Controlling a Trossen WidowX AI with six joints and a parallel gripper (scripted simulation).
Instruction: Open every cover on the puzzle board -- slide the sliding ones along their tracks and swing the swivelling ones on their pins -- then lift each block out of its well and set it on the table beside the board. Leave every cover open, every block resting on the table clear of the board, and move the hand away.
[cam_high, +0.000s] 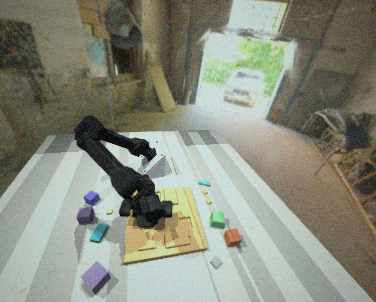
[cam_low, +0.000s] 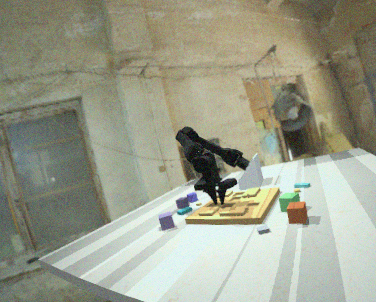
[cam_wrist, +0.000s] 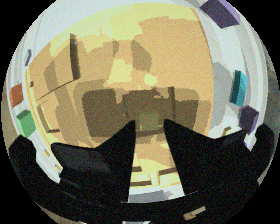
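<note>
The tan puzzle board is 5 cm to the left of my gripper tip and 1 cm behind it. Also, from my gripper tip: teal block 18 cm to the right, 2 cm below; then green block 28 cm to the left, 7 cm ahead; then blue-violet block 22 cm to the right, 16 cm behind.
</note>
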